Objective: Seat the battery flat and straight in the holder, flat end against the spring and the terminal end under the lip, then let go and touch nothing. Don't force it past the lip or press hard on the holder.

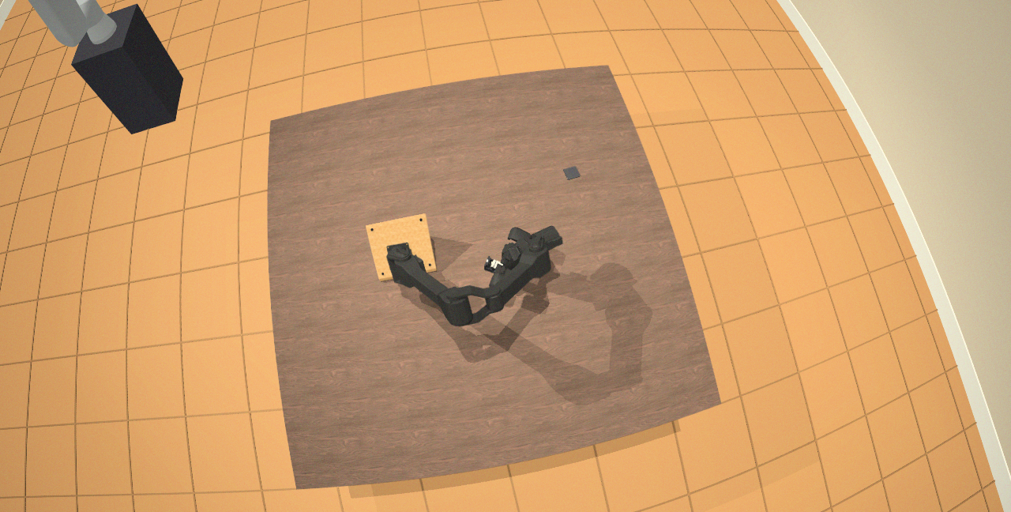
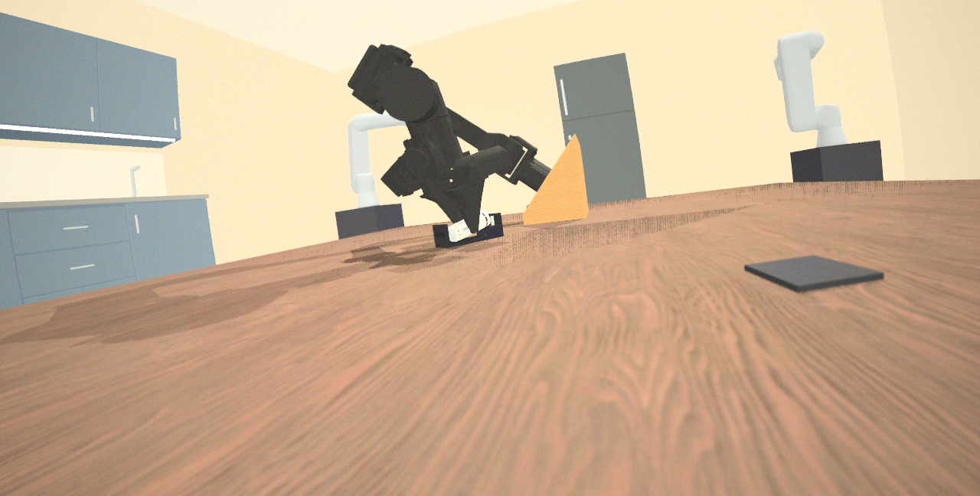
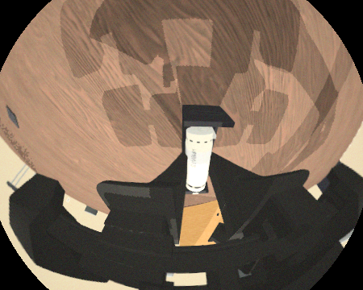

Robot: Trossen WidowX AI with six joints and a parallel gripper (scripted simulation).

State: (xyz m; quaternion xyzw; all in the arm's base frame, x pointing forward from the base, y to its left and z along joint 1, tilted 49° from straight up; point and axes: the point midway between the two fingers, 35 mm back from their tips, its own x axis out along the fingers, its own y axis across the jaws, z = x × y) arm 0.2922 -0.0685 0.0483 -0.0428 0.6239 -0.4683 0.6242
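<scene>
Now: the battery 1 cm above my gripper tip. Round my gripper tip: dark flat square: 29 cm ahead, 27 cm to the left, 1 cm below.
</scene>
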